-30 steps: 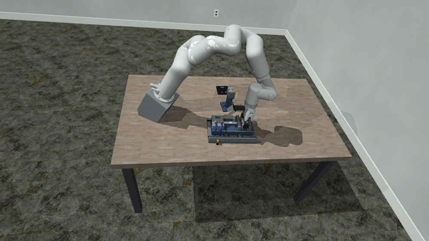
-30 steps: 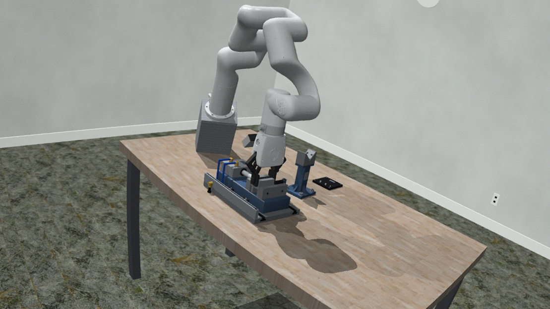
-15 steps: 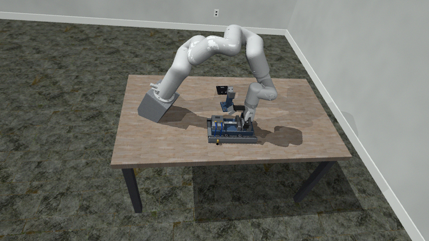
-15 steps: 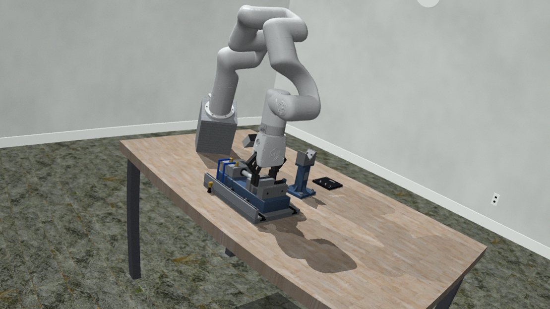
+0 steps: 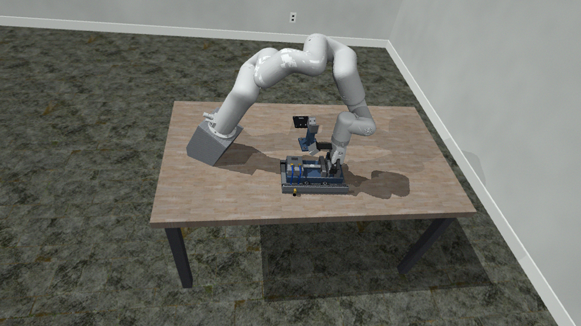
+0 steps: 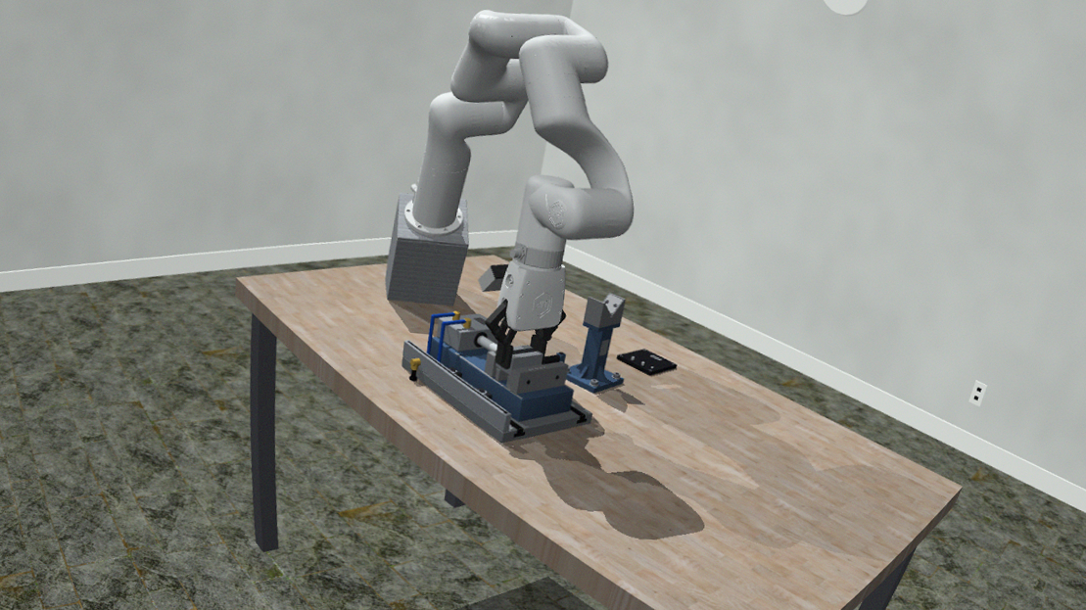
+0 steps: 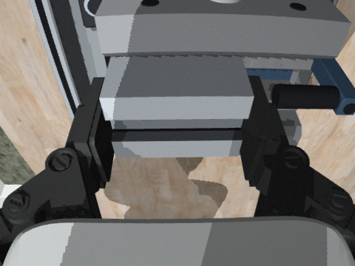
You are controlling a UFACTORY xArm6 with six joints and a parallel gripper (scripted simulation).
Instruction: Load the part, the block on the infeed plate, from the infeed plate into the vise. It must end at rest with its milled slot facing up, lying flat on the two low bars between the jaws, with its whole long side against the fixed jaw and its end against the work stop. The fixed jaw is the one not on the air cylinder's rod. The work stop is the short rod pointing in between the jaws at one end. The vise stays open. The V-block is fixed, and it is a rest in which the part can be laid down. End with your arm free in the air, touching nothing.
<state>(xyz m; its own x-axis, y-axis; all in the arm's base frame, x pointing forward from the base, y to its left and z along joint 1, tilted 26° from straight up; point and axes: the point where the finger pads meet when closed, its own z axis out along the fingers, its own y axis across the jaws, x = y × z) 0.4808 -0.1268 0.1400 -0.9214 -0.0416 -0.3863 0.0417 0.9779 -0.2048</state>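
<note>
Now: the grey block right at my hand. Round my hand: dark work stop rod (7 cm to the left, 2 cm below); fixed jaw (3 cm below, 3 cm ahead, 2 cm to the left); moving jaw (3 cm below, 3 cm behind, 2 cm to the left).
</note>
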